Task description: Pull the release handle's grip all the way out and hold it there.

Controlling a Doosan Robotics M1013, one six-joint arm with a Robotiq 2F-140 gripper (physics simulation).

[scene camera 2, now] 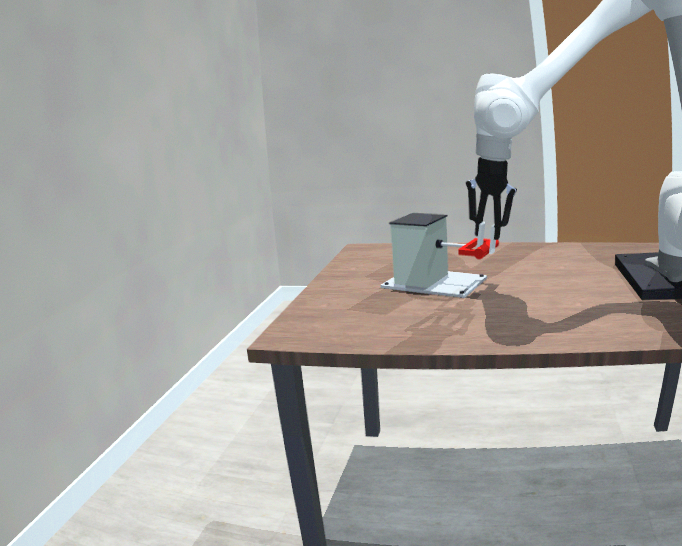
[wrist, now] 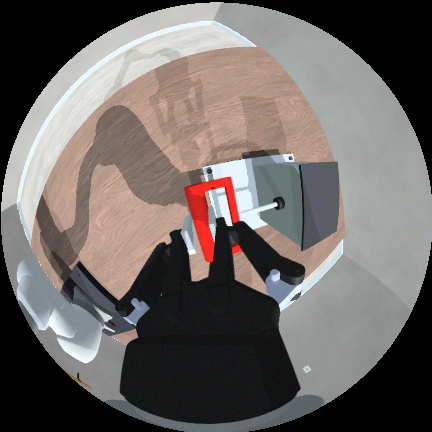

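Note:
The release handle's red grip point(scene camera 2: 482, 250) point(wrist: 200, 210) is a rectangular frame at the end of a thin pale rod point(scene camera 2: 452, 244) point(wrist: 260, 208). The rod comes out of the side of a grey-green box point(scene camera 2: 418, 255) point(wrist: 285, 200) with a dark top, and a long stretch of it shows between box and grip. My gripper point(scene camera 2: 486, 241) points down, shut on the grip's outer bar, with one pale fingertip inside the frame and one outside. In the wrist view the black fingers hide part of the grip's near end.
The box stands on a white base plate point(scene camera 2: 474, 278) point(wrist: 215, 172) with dark bolts, on a wooden table point(scene camera 2: 318, 335) point(wrist: 225, 90). The plate reaches out below the rod. The robot's dark base point(scene camera 2: 639, 278) is at the right of the table. Grey walls stand behind and to the left.

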